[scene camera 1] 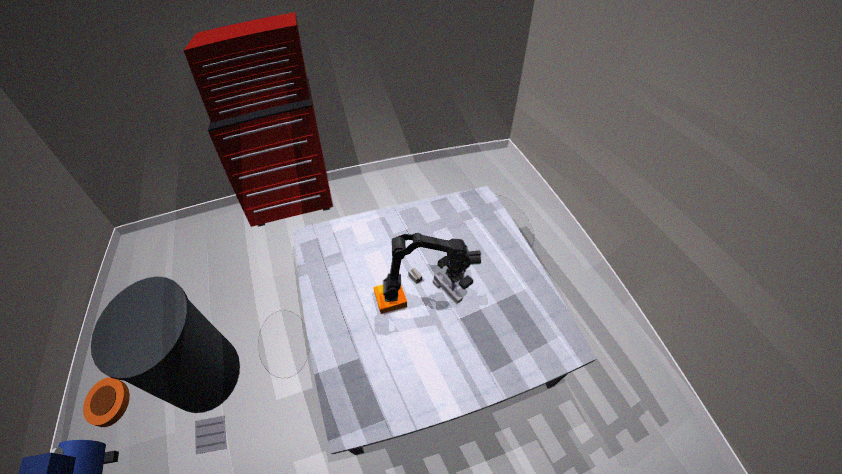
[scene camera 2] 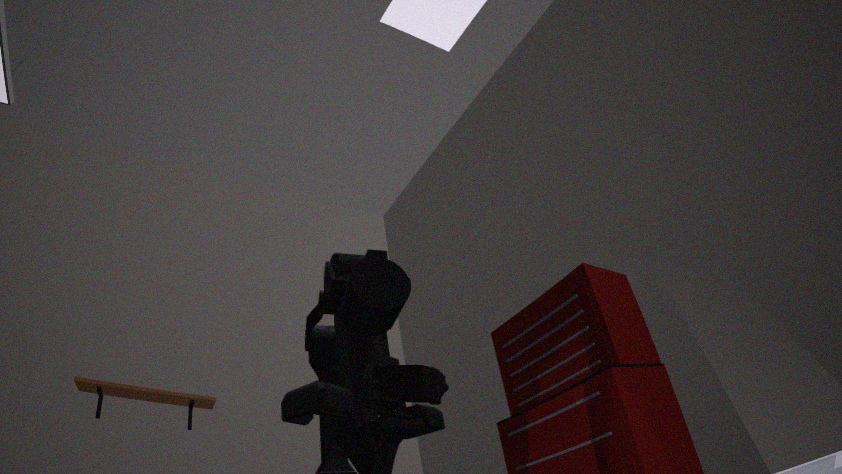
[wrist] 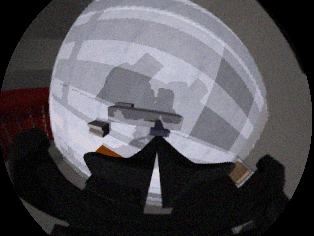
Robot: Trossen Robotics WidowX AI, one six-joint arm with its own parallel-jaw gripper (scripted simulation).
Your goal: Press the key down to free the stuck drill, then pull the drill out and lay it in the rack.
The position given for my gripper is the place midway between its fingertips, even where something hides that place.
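Gripper [wrist: 158, 138] shut, holding nothing. A long grey fixture [wrist: 124, 113] is visible to me as well.
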